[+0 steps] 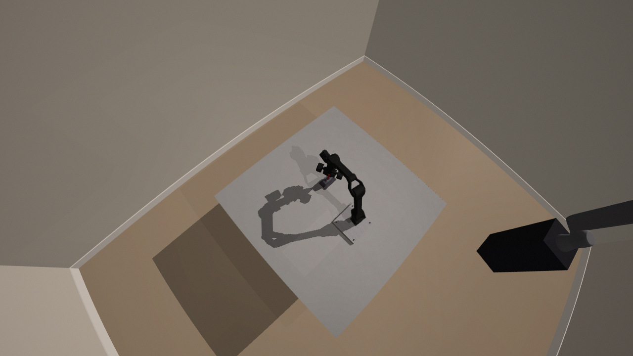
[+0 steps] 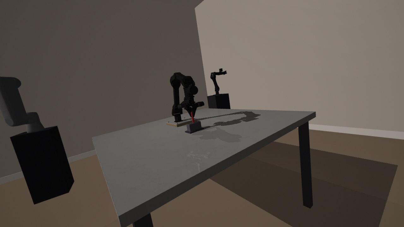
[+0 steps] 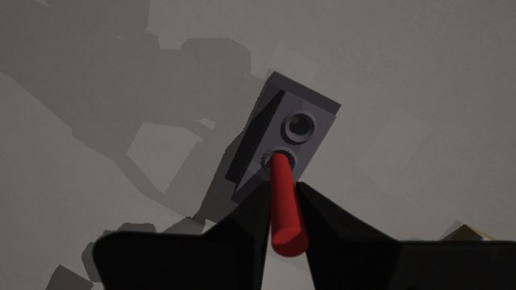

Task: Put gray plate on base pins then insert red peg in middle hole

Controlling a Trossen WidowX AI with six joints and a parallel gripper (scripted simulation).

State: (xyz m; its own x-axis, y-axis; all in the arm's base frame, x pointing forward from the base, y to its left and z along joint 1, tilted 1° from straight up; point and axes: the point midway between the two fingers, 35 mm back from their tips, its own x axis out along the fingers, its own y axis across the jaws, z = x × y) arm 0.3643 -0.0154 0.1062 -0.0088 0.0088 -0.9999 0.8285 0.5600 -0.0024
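Right now the red peg is right at my gripper tip. The rest, counted from my gripper tip: gray plate: 5 cm below; then dark base: 9 cm below.
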